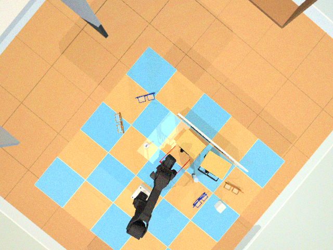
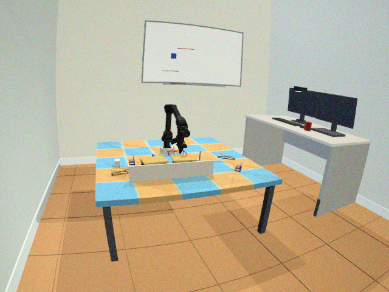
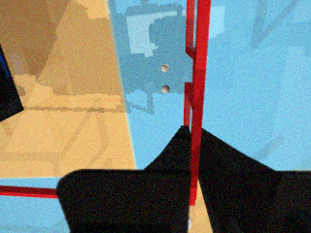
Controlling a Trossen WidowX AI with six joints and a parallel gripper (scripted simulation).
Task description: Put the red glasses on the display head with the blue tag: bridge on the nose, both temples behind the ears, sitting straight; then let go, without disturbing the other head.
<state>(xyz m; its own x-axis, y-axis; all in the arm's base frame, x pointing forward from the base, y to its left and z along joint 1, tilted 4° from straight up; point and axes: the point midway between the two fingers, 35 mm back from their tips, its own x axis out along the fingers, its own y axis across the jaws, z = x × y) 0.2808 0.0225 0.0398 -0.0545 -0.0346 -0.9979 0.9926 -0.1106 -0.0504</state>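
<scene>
Now: gripper tip 40 mm short of the red glasses, 40 mm to the left of it and 10 mm below it. The rest, counted from my gripper tip: white cube 10 mm behind, 510 mm to the right, 40 mm below; then blue glasses 60 mm behind, 390 mm to the right, 50 mm below; then long white panel 320 mm ahead, 170 mm to the right, 10 mm below.
</scene>
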